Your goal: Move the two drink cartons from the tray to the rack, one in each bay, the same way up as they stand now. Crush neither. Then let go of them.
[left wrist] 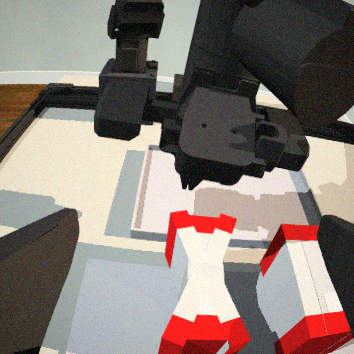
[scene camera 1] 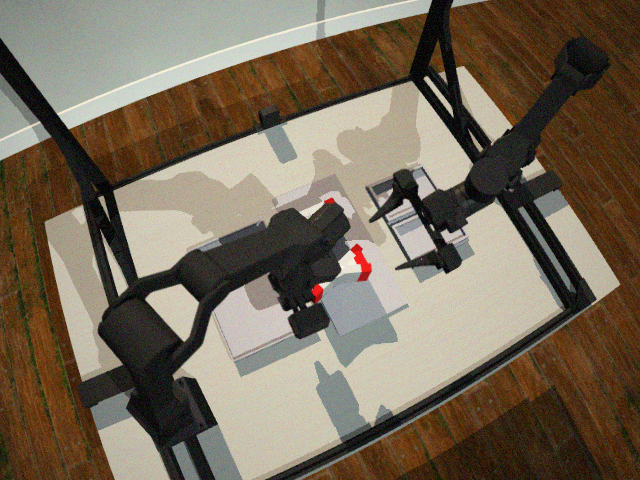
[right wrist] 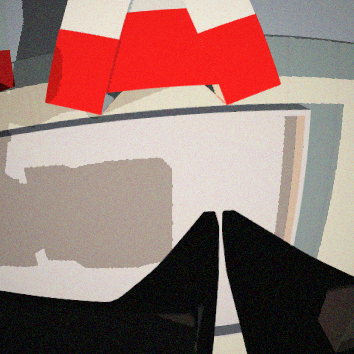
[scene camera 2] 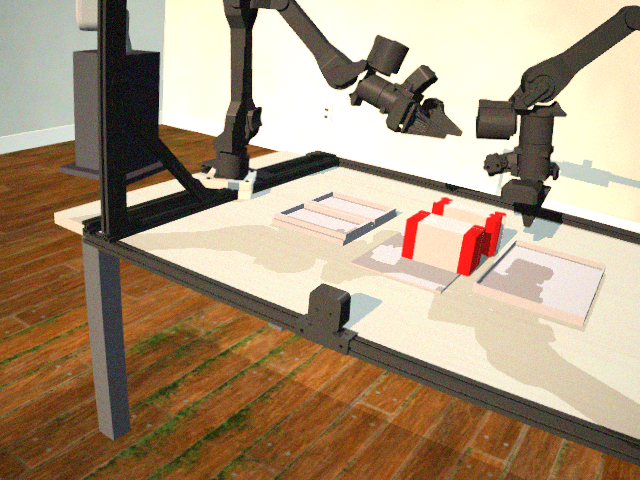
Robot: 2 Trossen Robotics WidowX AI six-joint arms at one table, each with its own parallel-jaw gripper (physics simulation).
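Places are measured from the left arm's base along level axes (x ahead, y left, z up), in millimetres.
Pixels of known places: left gripper, fingertip midpoint: [left wrist: 203, 225] [scene camera 1: 382, 245] [scene camera 2: 454, 135]; right gripper, fingertip midpoint: [left wrist: 186, 186] [scene camera 1: 289, 300] [right wrist: 218, 222] [scene camera 2: 527, 226]; left arm's base at its link origin: [scene camera 2: 230, 175]; right arm's base at its link origin: [left wrist: 130, 66] [scene camera 1: 170, 413].
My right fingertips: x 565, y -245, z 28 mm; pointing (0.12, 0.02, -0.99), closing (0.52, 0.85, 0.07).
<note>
Ahead of a thing's pixels: the offset from my right fingertips to its top centre. "*": to the spot under its first point.
Two white cartons with red ends stand on the flat tray [scene camera 1: 390, 291] [scene camera 2: 434, 283] [left wrist: 110, 295]. One has a pinched waist @[dz +8, dx -100, dy +43 mm] [scene camera 1: 356, 266] [scene camera 2: 494, 232] [left wrist: 206, 270] [right wrist: 155, 50]; the other is box-shaped @[dz +8, dx -159, dy -50 mm] [scene camera 1: 329, 200] [scene camera 2: 436, 240] [left wrist: 316, 285] and mostly hidden by the right arm in scene camera 1. The two-bay rack @[dz -44, dx -335, dy +121 mm] [scene camera 1: 400, 243] [scene camera 2: 310, 230] is empty. My left gripper [scene camera 1: 384, 244] [scene camera 2: 457, 133] [left wrist: 203, 225] is wide open and empty, high above the area between rack and cartons. My right gripper [scene camera 2: 527, 222] [right wrist: 218, 222] is shut with nothing between its nearly touching fingertips, apart from the cartons.
A larger, shallow, empty tray @[dz -48, dx +15, dy -93 mm] [scene camera 1: 227, 343] [scene camera 2: 532, 308] [left wrist: 137, 200] [right wrist: 300, 175] lies beside the cartons' tray, on the side away from the rack. The right wrist view shows my right fingertips over it. Dark rails edge the table, with a small block @[* dz -17, dx -343, dy -295 mm] [scene camera 1: 269, 116] [scene camera 2: 328, 307] on one rail.
</note>
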